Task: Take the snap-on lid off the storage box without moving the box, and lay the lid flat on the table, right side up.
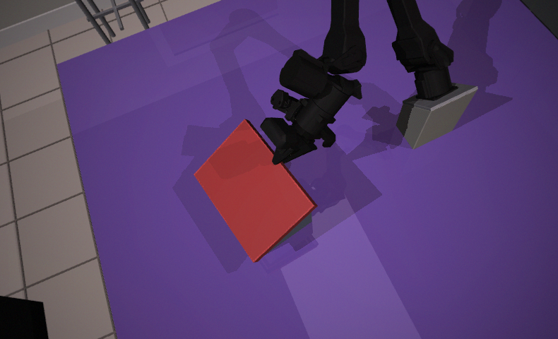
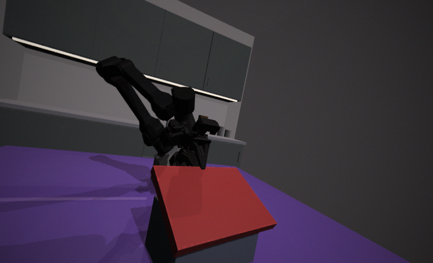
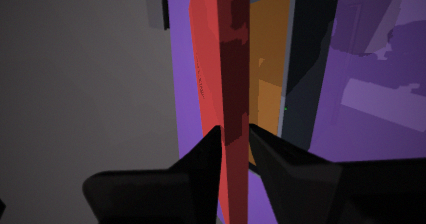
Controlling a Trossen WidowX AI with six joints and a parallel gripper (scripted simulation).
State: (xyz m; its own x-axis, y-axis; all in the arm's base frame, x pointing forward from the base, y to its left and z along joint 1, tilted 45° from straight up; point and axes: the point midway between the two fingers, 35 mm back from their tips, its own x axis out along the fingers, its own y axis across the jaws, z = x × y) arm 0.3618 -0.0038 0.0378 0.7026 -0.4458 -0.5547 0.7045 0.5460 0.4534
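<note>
The red lid lies 70 mm ahead of my gripper tip, 30 mm below it and 10 mm to the left of it. Also, from my gripper tip: dark grey storage box (110 mm below, 60 mm ahead).
</note>
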